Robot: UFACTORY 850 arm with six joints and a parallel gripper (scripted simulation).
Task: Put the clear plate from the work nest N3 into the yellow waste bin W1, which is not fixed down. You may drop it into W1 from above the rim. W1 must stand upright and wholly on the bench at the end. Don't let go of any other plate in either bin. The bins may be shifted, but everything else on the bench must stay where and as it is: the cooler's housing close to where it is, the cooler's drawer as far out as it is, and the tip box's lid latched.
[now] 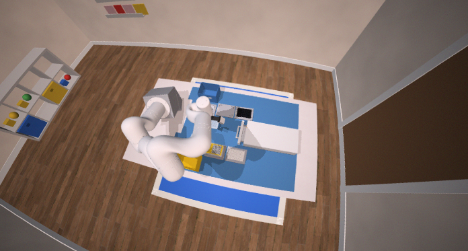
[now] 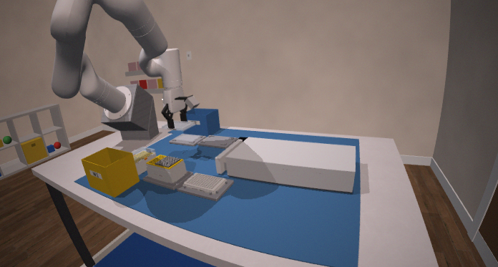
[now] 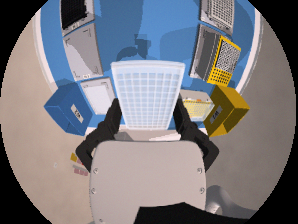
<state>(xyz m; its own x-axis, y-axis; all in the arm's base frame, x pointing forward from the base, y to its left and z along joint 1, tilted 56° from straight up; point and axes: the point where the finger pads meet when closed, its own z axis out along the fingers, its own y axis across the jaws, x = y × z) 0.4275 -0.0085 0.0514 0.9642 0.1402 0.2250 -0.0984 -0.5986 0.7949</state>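
Right now the yellow bin is 30 cm to the right of my hand, 15 cm behind it and 12 cm below it. Also, from my hand: black plate: 26 cm ahead, 17 cm to the left, 14 cm below; yellow-topped tip box: 20 cm to the right, 10 cm below, 4 cm ahead; white plate: 1 cm below.
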